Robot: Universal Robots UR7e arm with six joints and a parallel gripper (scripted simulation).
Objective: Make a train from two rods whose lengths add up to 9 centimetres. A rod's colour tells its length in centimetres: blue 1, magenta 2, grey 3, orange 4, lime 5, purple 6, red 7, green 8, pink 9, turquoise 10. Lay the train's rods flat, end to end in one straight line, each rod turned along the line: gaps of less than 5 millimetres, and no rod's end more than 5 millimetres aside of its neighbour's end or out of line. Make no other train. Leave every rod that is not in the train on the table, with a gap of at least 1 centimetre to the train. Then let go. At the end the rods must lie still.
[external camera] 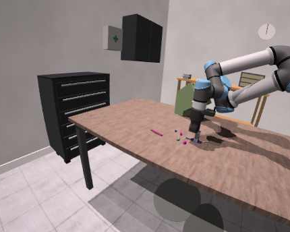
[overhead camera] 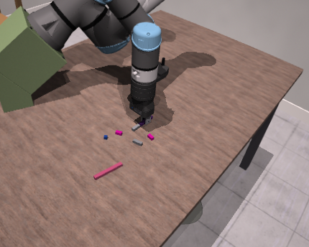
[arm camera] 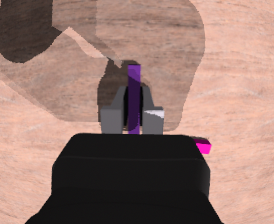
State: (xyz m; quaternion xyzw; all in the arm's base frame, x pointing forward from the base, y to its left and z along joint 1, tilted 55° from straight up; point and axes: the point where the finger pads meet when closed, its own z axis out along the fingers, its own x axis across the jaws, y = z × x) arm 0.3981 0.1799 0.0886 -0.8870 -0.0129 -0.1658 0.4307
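The purple rod is 10 mm below my hand. From my hand the other things lie so: blue rod 150 mm to the right, 10 mm below, 10 mm behind; pink rod 210 mm to the right, 110 mm ahead, 10 mm below.
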